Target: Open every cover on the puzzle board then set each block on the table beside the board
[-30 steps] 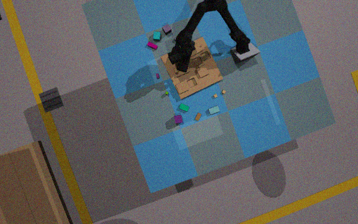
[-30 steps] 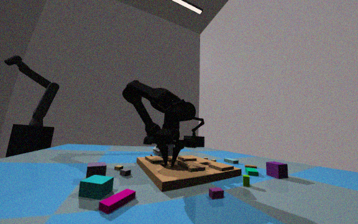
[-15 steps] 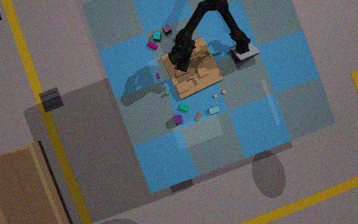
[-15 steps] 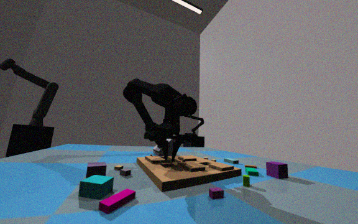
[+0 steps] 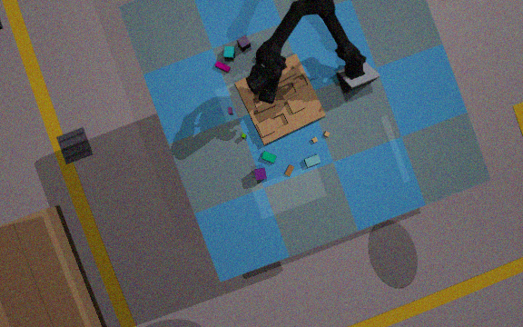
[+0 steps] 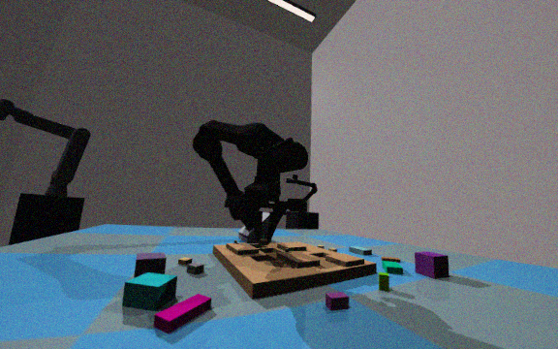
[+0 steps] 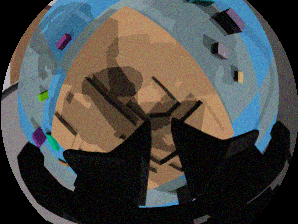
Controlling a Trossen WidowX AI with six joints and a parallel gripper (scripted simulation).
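My gripper tip is 140 mm to the left of the grey block and 50 mm above it. The rest, counted from my gripper tip: magenta block 200 mm ahead, 30 mm to the left, 50 mm below; magenta bar 160 mm ahead, 160 mm to the right, 50 mm below; teal cube 110 mm ahead, 200 mm to the right, 40 mm below.
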